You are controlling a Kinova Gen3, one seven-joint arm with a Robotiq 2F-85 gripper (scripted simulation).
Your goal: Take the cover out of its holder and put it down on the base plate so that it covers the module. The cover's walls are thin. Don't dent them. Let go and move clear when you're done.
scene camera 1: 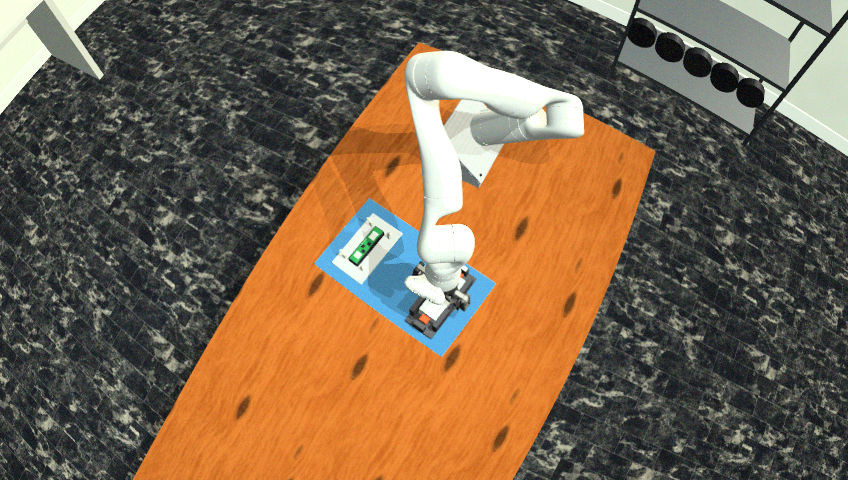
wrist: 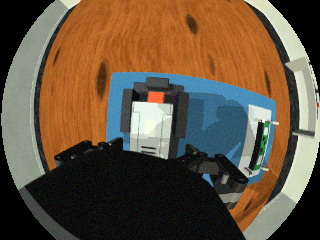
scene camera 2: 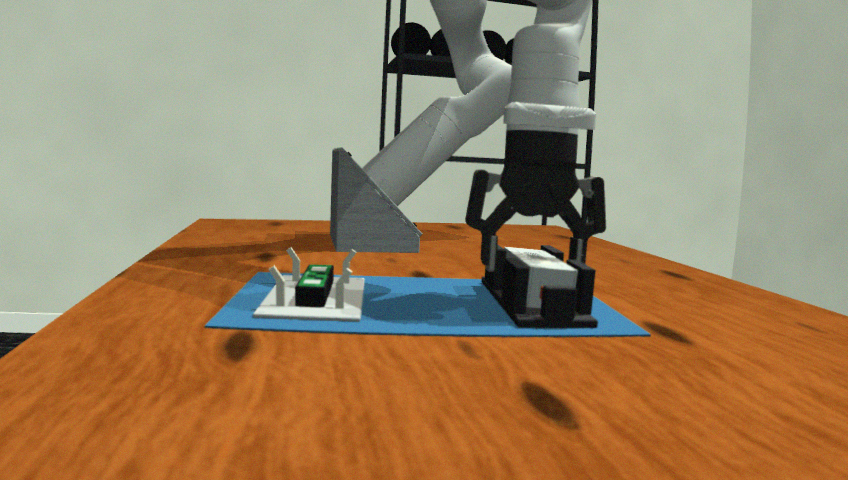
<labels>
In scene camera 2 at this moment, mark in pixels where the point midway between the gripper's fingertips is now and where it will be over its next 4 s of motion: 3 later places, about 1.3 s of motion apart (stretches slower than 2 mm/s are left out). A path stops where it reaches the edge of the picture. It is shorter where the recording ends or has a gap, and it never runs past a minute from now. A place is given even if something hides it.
My gripper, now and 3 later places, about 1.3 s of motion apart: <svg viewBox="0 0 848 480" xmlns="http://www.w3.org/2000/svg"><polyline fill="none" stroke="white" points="532,271 533,283 536,268 540,222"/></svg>
</labels>
